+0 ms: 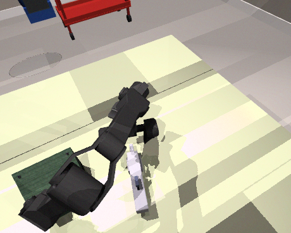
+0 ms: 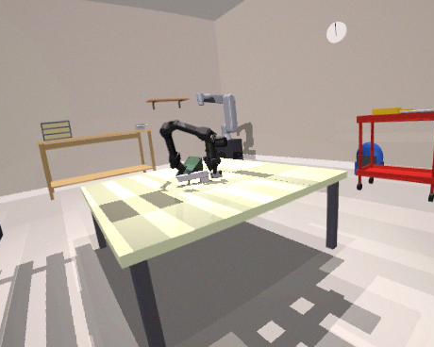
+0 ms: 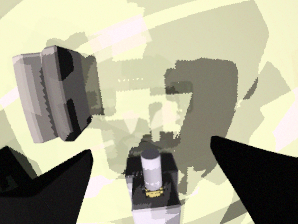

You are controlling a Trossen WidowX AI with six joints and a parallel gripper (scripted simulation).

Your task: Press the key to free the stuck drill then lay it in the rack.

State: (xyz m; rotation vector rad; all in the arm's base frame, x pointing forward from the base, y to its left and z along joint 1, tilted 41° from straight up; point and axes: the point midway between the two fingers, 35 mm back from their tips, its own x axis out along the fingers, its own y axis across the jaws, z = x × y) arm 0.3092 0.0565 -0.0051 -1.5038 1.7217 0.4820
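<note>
My gripper tip is 2 cm past the drill and 6 cm to the left of it. Round my gripper tip: long grey block (4 cm behind, 12 cm to the right, 1 cm below); dark key (5 cm behind, 14 cm to the right, 1 cm above).
</note>
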